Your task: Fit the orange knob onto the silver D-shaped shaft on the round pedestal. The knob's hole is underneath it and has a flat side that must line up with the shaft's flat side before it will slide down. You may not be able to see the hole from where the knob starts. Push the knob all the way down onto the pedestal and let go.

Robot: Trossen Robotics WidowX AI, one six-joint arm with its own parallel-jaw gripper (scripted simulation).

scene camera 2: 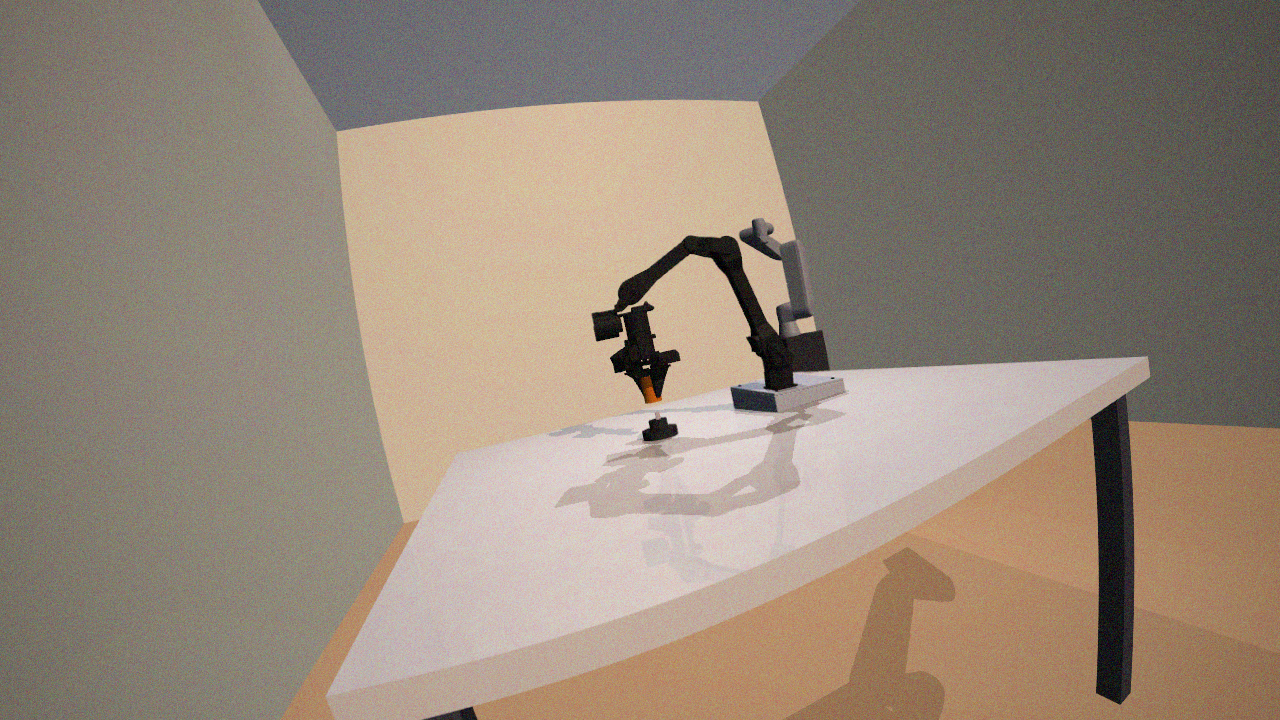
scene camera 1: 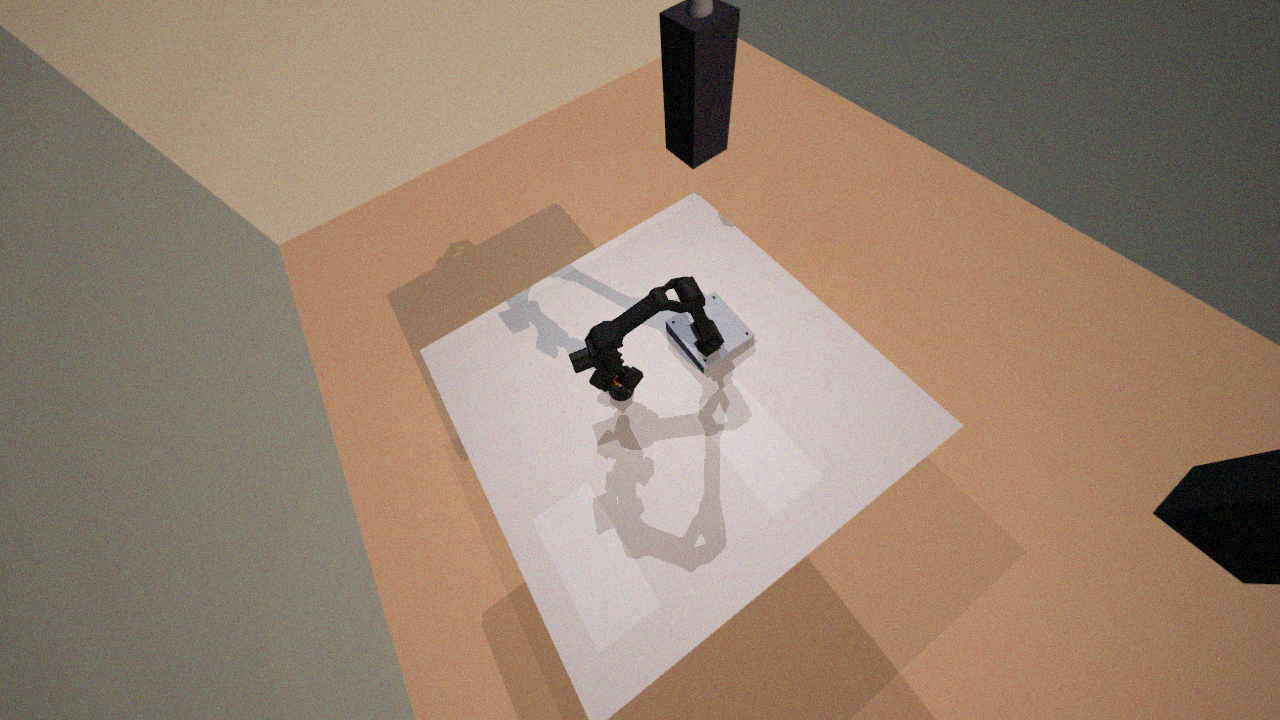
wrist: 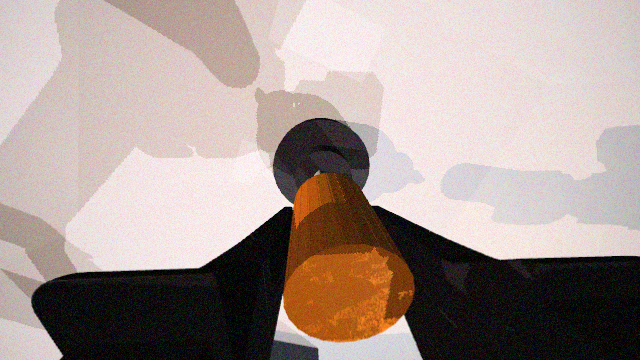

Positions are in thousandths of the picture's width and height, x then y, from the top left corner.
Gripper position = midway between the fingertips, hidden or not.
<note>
My gripper (scene camera 2: 510, 552) holds an orange knob (wrist: 540, 782).
My gripper also shows in scene camera 1 (scene camera 1: 482, 526) and in the wrist view (wrist: 518, 593).
</note>
